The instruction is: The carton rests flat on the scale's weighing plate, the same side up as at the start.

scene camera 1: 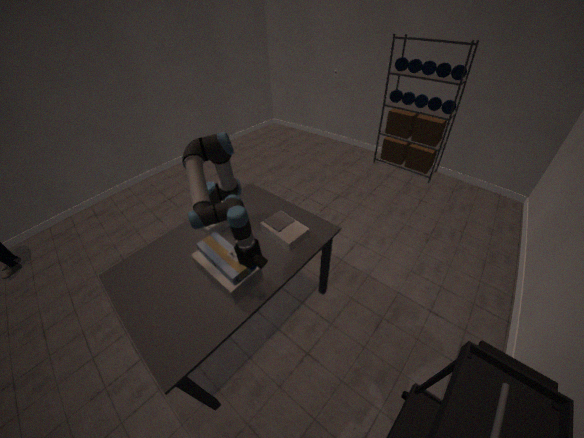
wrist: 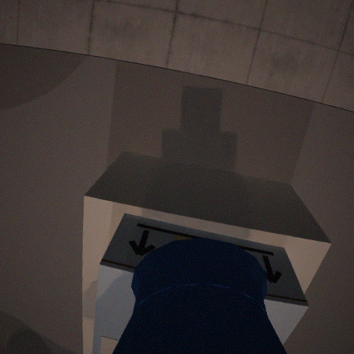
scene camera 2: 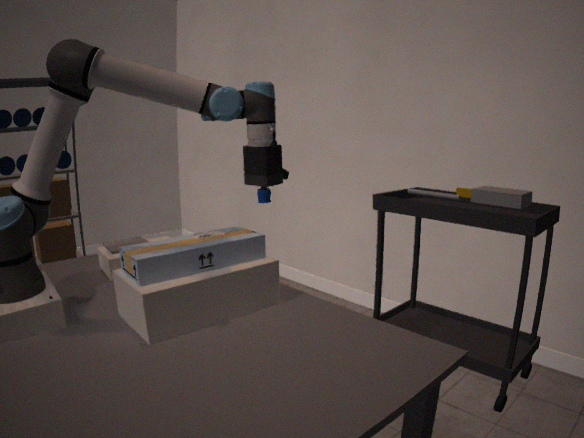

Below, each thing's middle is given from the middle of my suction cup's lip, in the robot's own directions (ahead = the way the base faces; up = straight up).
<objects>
Right now my suction cup is 23 cm past the carton (scene camera 2: pixel 148 263), 11 cm above it and 2 cm to the right of it. The rest, counted from my suction cup: scale (scene camera 1: pixel 286 231) (44 cm to the left, 21 cm below, 15 cm behind); beige block (scene camera 1: pixel 236 293) (23 cm behind, 19 cm below, 1 cm to the left).
</objects>
